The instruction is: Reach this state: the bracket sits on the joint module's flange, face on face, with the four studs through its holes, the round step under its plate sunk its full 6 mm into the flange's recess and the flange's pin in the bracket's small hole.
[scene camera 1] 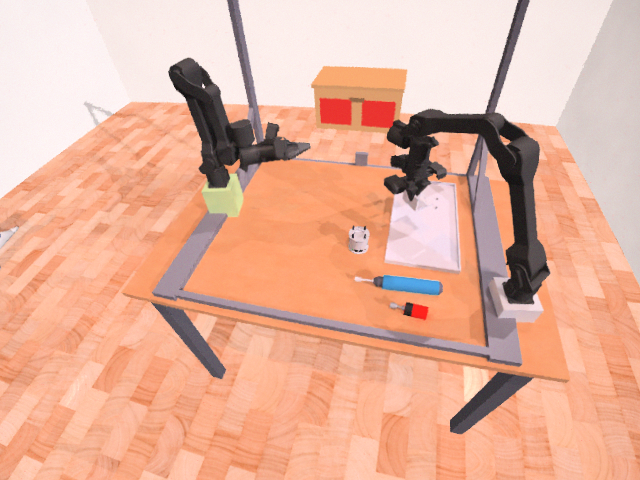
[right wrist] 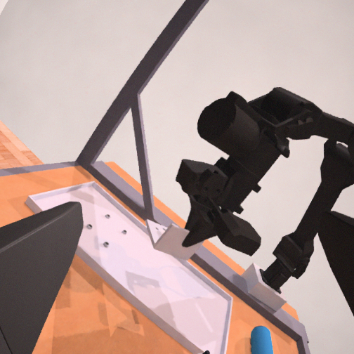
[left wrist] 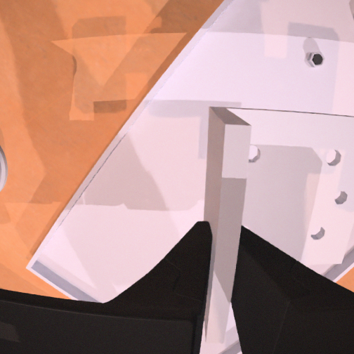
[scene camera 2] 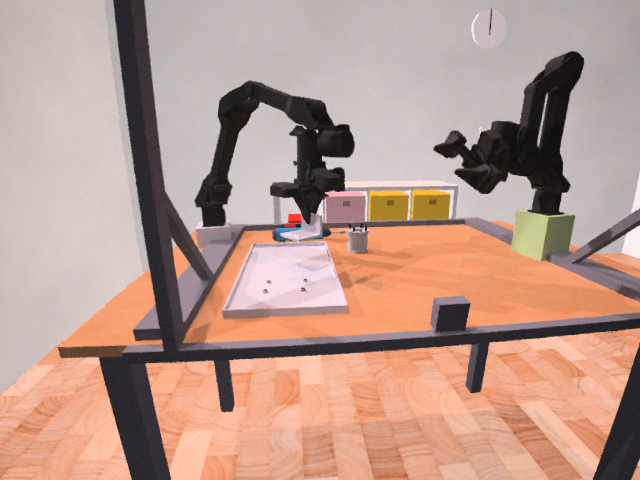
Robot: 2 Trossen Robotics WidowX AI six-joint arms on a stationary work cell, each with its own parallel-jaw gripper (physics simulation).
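Places are measured from the left arm's base along level axes (x down, y left, z ahead), in metres.
Where they show: left gripper, between the fingertips: (scene camera 1: 411,199) (scene camera 2: 309,223); right gripper, between the fingertips: (scene camera 1: 310,145) (scene camera 2: 444,159); left arm's base, origin of its link: (scene camera 1: 517,293) (scene camera 2: 213,224); right arm's base, origin of its link: (scene camera 1: 219,182) (scene camera 2: 545,212).
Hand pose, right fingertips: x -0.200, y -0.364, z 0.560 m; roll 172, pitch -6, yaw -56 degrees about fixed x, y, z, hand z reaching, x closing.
Note:
Things, the pixels of their top centre, and the offset from my right fingertips. "spot": a spot on its surface instead.
- white tray, centre of its top: (scene camera 2: 287,266) (scene camera 1: 424,216) dx +0.244, dy +0.038, dz -0.371 m
- white joint module, centre of its top: (scene camera 2: 357,225) (scene camera 1: 359,230) dx +0.185, dy +0.166, dz -0.151 m
- blue screwdriver, a spot on its surface: (scene camera 1: 412,285) spot: dx +0.223, dy +0.333, dz -0.296 m
- short red screwdriver, centre of its top: (scene camera 1: 409,305) dx +0.225, dy +0.395, dz -0.282 m
- grey block, centre of its top: (scene camera 2: 451,298) (scene camera 1: 361,152) dx +0.202, dy -0.288, dz -0.160 m
The white L-shaped bracket (scene camera 2: 311,226) (left wrist: 280,130) (right wrist: 172,241) is held in the air above the white tray (scene camera 1: 458,232) (scene camera 2: 284,312), its holed plate roughly level and its wall upright. My left gripper (scene camera 1: 411,196) (scene camera 2: 308,219) (left wrist: 215,233) is shut on that wall. Several plate holes show in the left wrist view; the step under the plate is hidden. The white joint module (scene camera 1: 358,241) (scene camera 2: 357,241) stands upright on the table beside the tray, studs up, apart from the bracket. The flange's recess and pin are too small to tell. My right gripper (scene camera 2: 446,160) is open and empty, high over the table's other side.
Several small nuts (scene camera 2: 305,280) (left wrist: 316,59) (right wrist: 107,216) lie in the tray. A blue screwdriver (scene camera 1: 412,285) (right wrist: 261,341) and a short red screwdriver (scene camera 1: 419,311) lie beside the tray. A grey block (scene camera 1: 361,158) (scene camera 2: 450,314) sits on the frame's edge. Grey posts rise at the table's corners.

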